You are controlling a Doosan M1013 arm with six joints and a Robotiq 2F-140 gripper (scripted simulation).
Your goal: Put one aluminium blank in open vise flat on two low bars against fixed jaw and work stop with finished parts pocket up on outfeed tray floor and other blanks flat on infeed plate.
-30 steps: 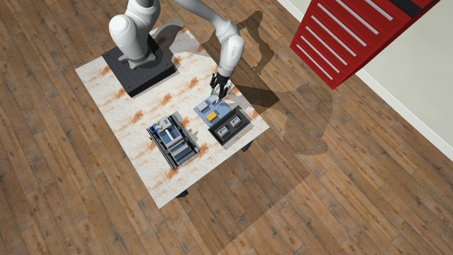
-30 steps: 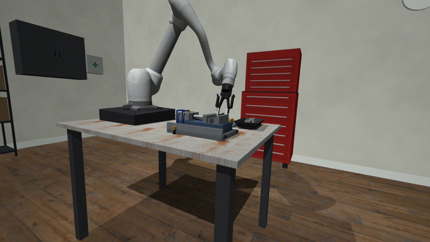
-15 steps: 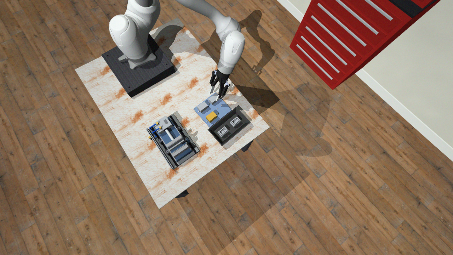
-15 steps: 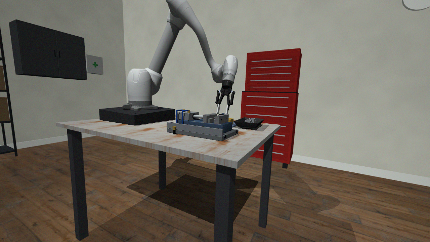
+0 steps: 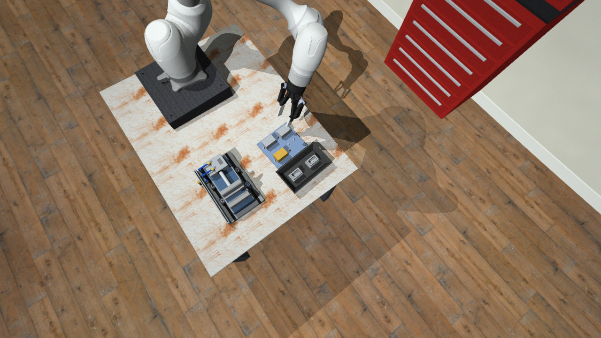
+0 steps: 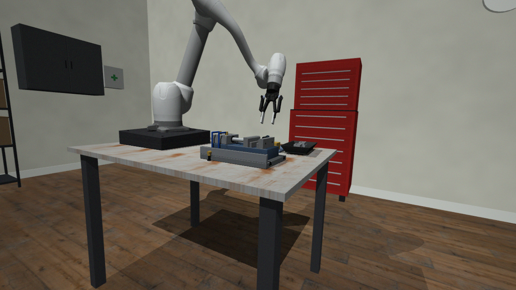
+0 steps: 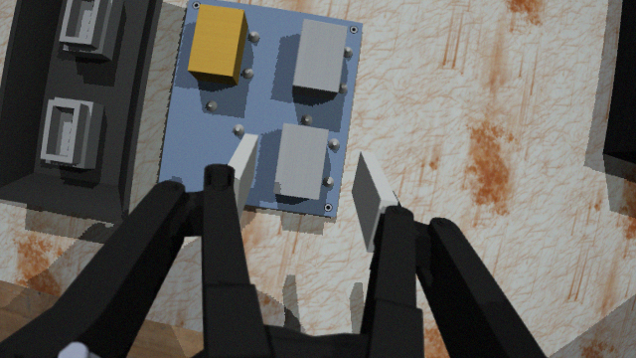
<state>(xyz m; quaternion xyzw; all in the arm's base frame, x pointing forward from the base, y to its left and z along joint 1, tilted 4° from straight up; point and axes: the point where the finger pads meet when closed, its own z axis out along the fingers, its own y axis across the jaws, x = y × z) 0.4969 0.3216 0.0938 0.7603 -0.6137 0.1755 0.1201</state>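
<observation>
Right now the aluminium blank is 1 cm to the right of my hand and 14 cm below it. Also, from my hand: work stop: 20 cm ahead, 30 cm to the right, 8 cm below; brass blank: 11 cm ahead, 9 cm to the right, 14 cm below; infeed plate: 6 cm ahead, 5 cm to the right, 16 cm below.
</observation>
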